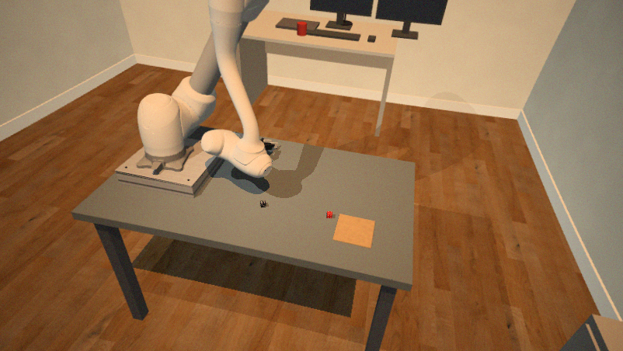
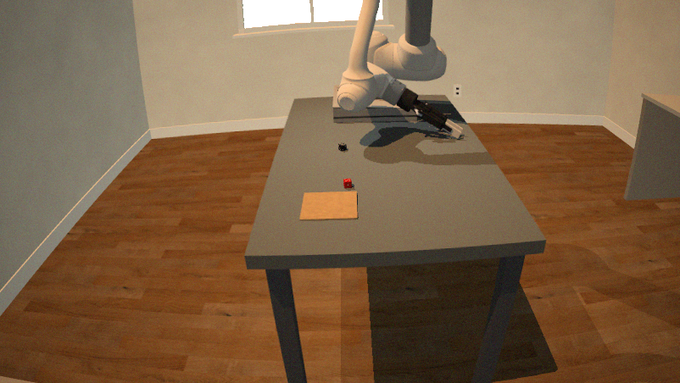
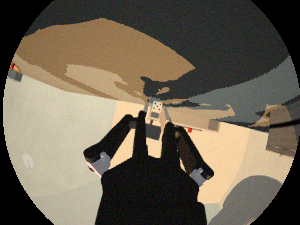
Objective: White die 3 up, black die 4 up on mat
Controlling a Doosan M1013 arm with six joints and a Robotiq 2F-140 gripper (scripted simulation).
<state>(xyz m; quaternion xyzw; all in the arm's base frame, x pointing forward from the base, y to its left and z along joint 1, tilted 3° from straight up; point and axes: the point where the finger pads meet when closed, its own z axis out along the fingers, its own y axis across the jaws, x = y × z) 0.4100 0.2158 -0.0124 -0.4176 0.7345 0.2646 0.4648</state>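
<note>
My gripper is now 10 mm short of the white die, 10 mm to the right of it and 20 mm above it. The rest, counted from my hand: orange mat: 390 mm ahead, 500 mm to the right, 30 mm below; black die: 30 mm ahead, 400 mm to the right, 20 mm below; red die: 300 mm ahead, 440 mm to the right, 20 mm below.
</note>
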